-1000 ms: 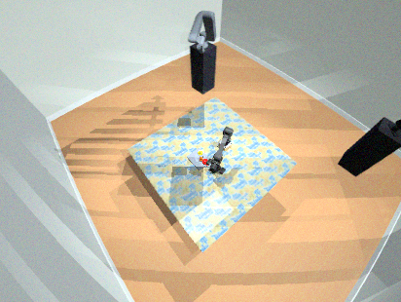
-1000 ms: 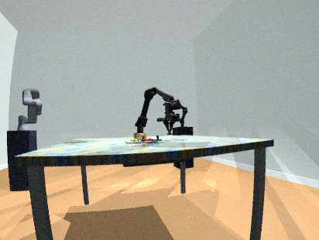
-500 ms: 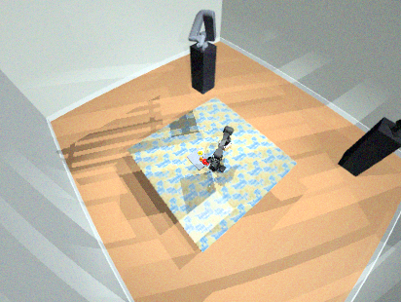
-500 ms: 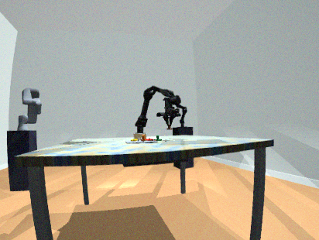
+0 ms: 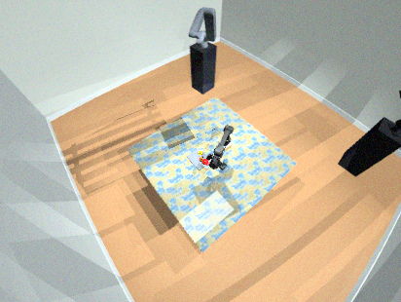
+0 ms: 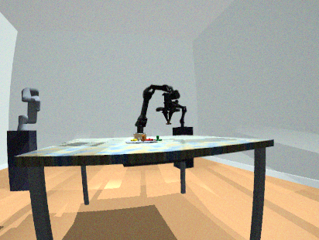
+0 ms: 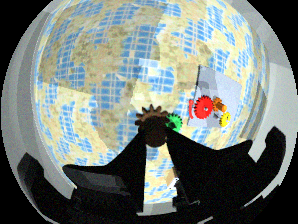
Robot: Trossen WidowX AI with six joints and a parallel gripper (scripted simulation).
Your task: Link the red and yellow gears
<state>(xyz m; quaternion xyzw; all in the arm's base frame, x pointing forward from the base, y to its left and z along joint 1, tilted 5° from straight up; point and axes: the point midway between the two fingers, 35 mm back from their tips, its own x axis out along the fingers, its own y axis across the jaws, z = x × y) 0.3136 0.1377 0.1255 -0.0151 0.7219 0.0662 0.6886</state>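
My gripper tip is now 200 mm to the left of the orange gear and 130 mm above it. Round my gripper tip: green gear 140 mm below, 70 mm to the right, 70 mm behind; then brown gear 10 mm below; then red gear 150 mm to the right, 140 mm below, 20 mm behind.
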